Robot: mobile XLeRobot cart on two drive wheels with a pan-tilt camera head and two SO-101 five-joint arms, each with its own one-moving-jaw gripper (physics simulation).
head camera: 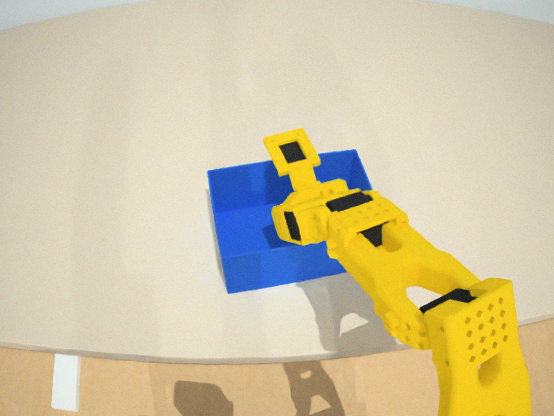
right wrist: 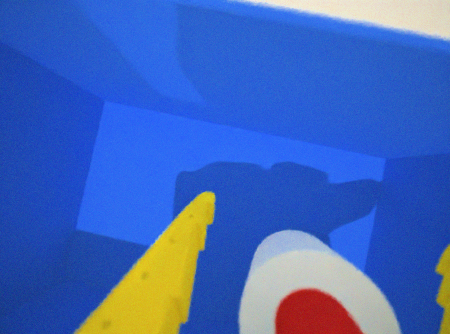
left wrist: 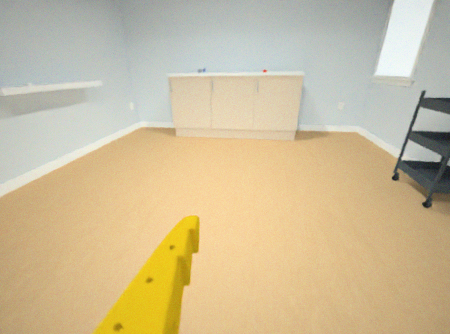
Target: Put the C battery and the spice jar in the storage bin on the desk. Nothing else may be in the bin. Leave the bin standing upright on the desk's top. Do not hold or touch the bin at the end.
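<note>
The blue storage bin (head camera: 284, 220) stands upright on the desk top. My right arm (head camera: 356, 216) reaches down into it from above and hides the jaws in the head view. In the right wrist view, my right gripper (right wrist: 324, 226) is open inside the bin. The white spice jar with a red cap (right wrist: 314, 290) shows low between the jaws, with a gap on each side. The bin floor (right wrist: 143, 173) beyond it is bare. My left gripper (left wrist: 187, 231) shows only one jaw, fully open and empty, over the floor. I see no C battery.
A beige cabinet (left wrist: 236, 103) stands at the far wall with small grey-blue (left wrist: 200, 70) and red (left wrist: 264, 70) items on top, too small to name. A dark rolling cart (left wrist: 426, 144) is at the right. A wall shelf (left wrist: 49, 86) is at the left.
</note>
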